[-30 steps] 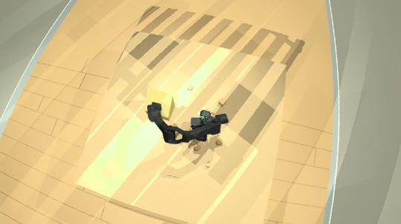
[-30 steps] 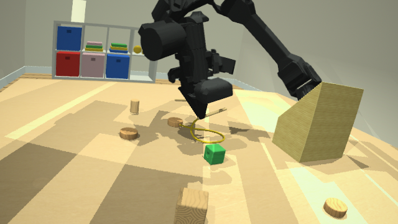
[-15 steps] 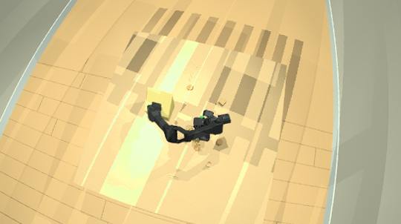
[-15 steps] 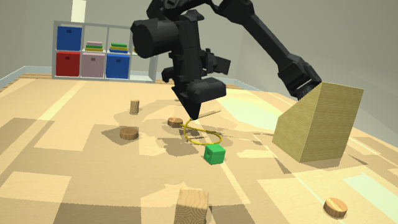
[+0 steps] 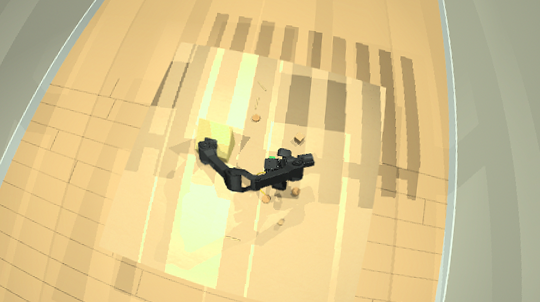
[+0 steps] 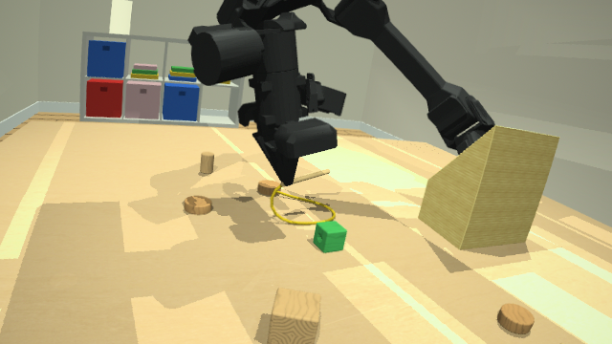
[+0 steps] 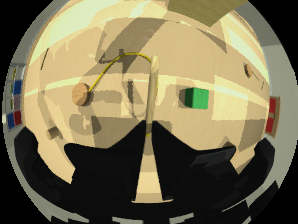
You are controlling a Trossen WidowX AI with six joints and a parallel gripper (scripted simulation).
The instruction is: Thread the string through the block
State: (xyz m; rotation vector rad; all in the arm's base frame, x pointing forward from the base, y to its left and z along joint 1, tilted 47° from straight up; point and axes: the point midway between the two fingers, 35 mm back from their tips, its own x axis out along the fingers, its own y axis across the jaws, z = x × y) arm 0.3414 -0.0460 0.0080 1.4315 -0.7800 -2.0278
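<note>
Right now the green cube is 4 cm behind my gripper tip, 7 cm to the left of it and 4 cm below it. From my gripper tip the other things lie so: wooden block: 6 cm ahead, 22 cm to the left, 4 cm below; then peg: 8 cm ahead, 22 cm to the right, 4 cm below; then round wooden button: 2 cm behind, 12 cm to the right, 5 cm below.
</note>
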